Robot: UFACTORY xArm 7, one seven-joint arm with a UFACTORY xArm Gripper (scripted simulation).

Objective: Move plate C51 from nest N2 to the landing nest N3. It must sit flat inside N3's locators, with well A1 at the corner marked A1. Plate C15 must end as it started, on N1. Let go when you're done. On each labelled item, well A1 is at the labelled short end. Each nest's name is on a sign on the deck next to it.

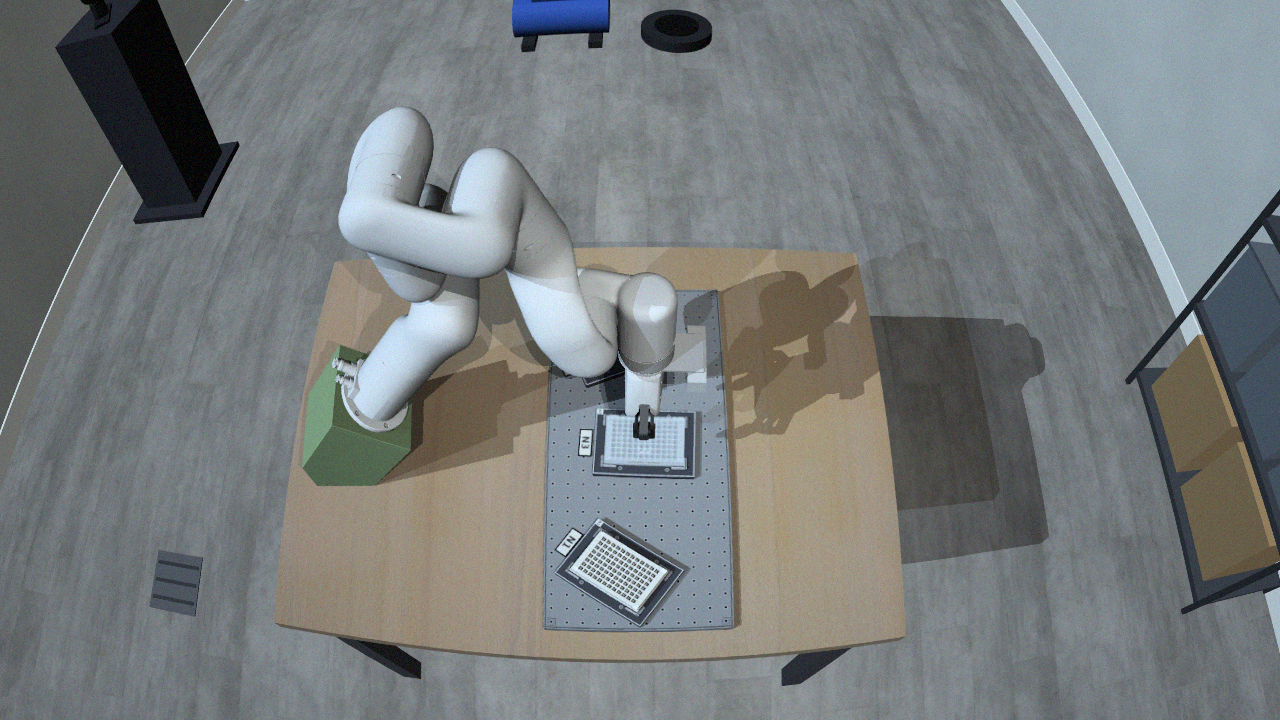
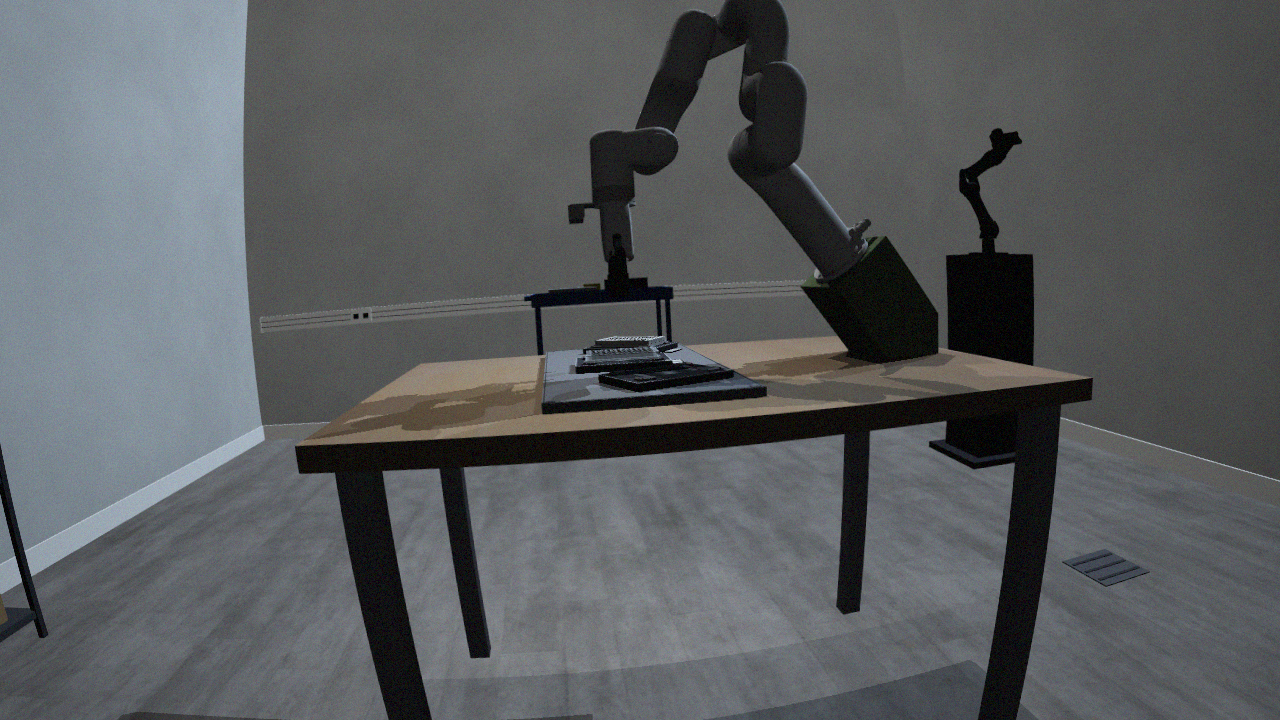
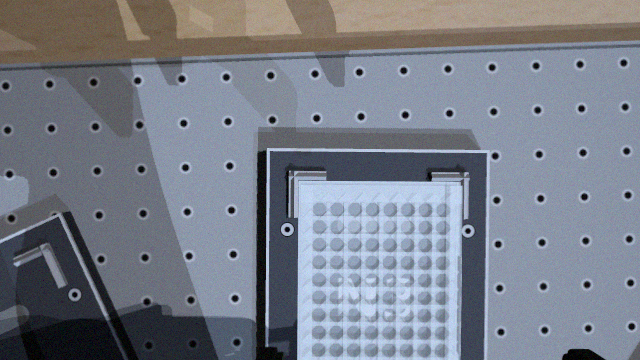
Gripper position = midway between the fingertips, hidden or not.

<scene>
I see my gripper (image 2: 618, 296), a nest N3 (image 1: 600, 430) and a nest N1 (image 1: 664, 585).
My gripper also shows in image 1 (image 1: 645, 409). The nest N3 shows as well in image 3 (image 3: 340, 166).
</scene>
